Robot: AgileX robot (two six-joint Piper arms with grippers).
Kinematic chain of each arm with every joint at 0, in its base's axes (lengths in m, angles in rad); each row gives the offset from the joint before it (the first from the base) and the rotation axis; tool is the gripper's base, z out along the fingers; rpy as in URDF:
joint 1: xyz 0 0 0.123 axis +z
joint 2: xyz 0 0 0 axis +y
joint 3: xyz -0.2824 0 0.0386 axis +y
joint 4: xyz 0.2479 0 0.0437 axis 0.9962 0 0.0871
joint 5: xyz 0 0 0 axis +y
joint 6: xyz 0.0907 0 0.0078 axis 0.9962 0 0.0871
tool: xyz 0 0 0 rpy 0 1.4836 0
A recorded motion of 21 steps. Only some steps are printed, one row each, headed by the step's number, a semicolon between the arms.
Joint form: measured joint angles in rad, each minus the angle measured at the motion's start. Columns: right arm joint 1, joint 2, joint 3, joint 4, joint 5, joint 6; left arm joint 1, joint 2, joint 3, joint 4, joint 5, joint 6.
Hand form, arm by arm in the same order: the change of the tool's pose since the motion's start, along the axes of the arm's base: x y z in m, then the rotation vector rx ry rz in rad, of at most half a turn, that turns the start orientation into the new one. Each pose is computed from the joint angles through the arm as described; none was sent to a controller.
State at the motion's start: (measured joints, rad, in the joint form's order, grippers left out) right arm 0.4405 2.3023 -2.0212 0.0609 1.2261 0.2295; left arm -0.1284 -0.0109 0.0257 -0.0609 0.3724 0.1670
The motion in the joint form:
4: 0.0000 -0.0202 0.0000 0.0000 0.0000 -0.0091; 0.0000 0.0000 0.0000 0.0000 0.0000 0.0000
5: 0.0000 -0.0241 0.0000 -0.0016 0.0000 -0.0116; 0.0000 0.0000 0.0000 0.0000 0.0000 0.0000
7: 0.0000 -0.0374 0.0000 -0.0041 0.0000 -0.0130; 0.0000 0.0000 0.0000 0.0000 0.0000 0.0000
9: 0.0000 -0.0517 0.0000 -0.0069 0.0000 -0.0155; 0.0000 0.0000 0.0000 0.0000 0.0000 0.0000
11: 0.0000 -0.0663 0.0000 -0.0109 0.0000 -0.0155; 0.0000 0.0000 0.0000 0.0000 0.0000 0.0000
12: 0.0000 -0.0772 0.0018 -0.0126 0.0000 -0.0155; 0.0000 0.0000 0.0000 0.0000 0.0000 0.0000
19: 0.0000 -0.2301 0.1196 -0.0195 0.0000 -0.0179; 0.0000 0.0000 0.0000 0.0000 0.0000 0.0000
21: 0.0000 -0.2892 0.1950 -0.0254 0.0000 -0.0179; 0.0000 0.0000 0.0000 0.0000 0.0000 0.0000
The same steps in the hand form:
4: -0.0013 -0.0006 0.0097 0.0075 -0.0194 0.0090; 0.0000 0.0000 0.0000 0.0000 0.0000 0.0000
5: -0.0015 -0.0009 0.0116 0.0074 -0.0239 0.0117; 0.0000 0.0000 0.0000 0.0000 0.0000 0.0000
7: -0.0024 -0.0015 0.0179 0.0106 -0.0371 0.0135; 0.0000 0.0000 0.0000 0.0000 0.0000 0.0000
9: -0.0035 -0.0023 0.0247 0.0138 -0.0516 0.0164; 0.0000 0.0000 0.0000 0.0000 0.0000 0.0000
11: -0.0046 -0.0032 0.0317 0.0163 -0.0665 0.0170; 0.0000 0.0000 0.0000 0.0000 0.0000 0.0000
12: -0.0057 -0.0039 0.0364 0.0186 -0.0755 0.0172; 0.0000 0.0000 0.0000 0.0000 0.0000 0.0000
19: -0.0323 -0.0171 0.0744 0.0267 -0.1105 0.0202; 0.0000 0.0000 0.0000 0.0000 0.0000 0.0000
21: -0.0459 -0.0241 0.0796 0.0146 -0.0982 0.0213; 0.0000 0.0000 0.0000 0.0000 0.0000 0.0000

